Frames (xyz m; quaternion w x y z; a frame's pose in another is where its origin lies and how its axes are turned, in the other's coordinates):
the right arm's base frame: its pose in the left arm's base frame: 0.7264 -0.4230 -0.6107 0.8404 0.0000 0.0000 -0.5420
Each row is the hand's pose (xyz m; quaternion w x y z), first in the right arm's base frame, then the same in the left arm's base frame.
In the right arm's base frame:
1: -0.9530 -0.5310 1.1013 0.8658 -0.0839 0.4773 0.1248
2: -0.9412 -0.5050 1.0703 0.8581 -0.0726 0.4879 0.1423
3: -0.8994 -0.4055 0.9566 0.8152 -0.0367 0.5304 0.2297
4: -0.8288 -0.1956 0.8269 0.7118 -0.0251 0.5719 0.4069
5: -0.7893 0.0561 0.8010 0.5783 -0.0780 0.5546 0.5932
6: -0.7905 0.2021 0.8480 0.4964 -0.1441 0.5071 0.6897
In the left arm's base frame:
1: -0.1504 0.2261 0.4906 0.7952 0.1882 0.4466 -0.3644
2: -0.1219 0.2261 0.4596 0.7983 0.2034 0.4494 -0.3455
3: -0.0140 0.2291 0.3459 0.8096 0.2566 0.4656 -0.2488
4: 0.2063 0.2513 0.2162 0.8188 0.2889 0.4942 -0.0438
5: 0.4519 0.3192 0.1903 0.8075 0.2350 0.5084 0.1851
6: 0.5844 0.3805 0.2373 0.7910 0.1537 0.5043 0.3106

